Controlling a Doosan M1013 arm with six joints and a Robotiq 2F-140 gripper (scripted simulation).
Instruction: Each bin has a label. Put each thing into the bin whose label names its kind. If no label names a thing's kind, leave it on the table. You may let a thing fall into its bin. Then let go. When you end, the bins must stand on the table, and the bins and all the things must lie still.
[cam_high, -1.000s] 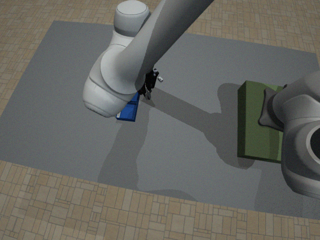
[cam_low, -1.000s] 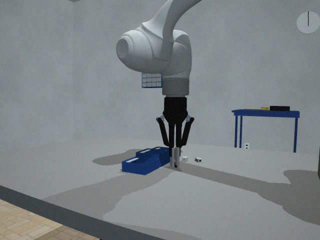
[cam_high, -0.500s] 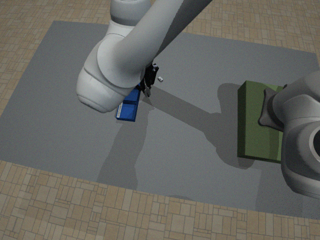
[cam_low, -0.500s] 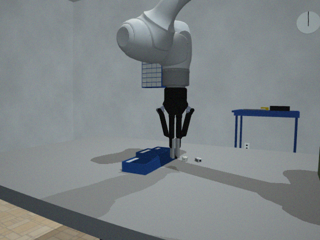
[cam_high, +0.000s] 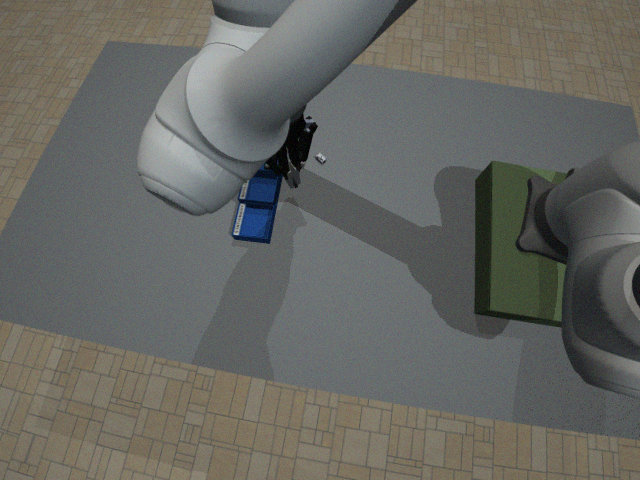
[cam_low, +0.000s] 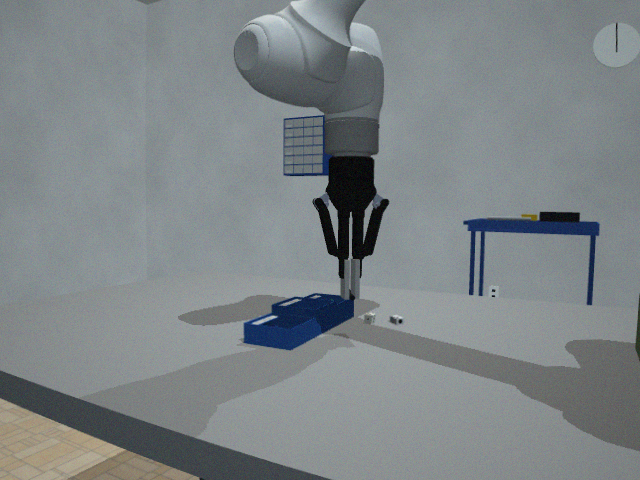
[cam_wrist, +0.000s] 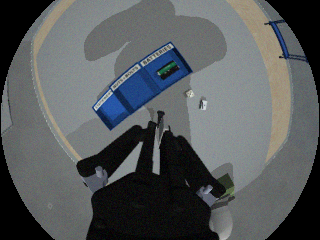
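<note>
Now: hand 20 mm short of the white piece, 90 mm to the left of it and 90 mm above it. From my hand the other things lie so: black thing: 30 mm below; green thing: 90 mm ahead, 50 mm to the right, 60 mm below.
</note>
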